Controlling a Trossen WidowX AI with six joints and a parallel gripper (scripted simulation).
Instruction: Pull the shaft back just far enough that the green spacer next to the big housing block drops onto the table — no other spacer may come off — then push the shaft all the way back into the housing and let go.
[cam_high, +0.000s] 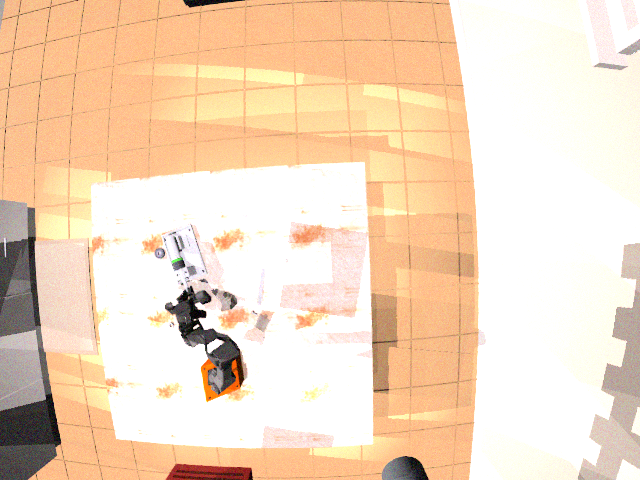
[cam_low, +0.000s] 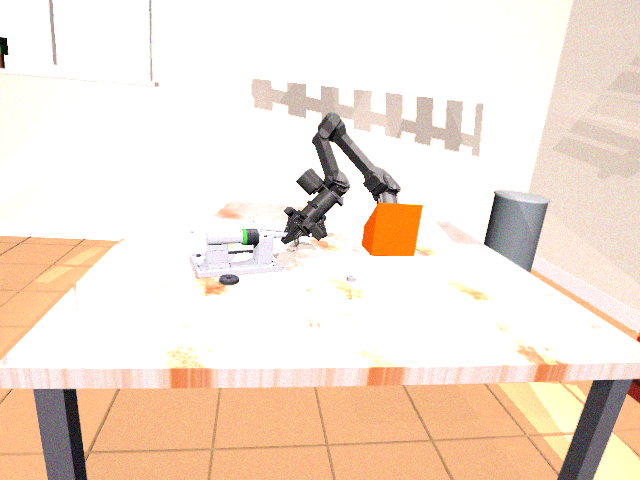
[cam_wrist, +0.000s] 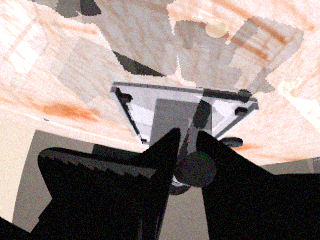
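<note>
My gripper tip is now 11 cm short of the green spacer, 4 cm to the right of it and 2 cm below it. Round my gripper tip: black ring (14 cm ahead, 17 cm to the left, 5 cm below).
</note>
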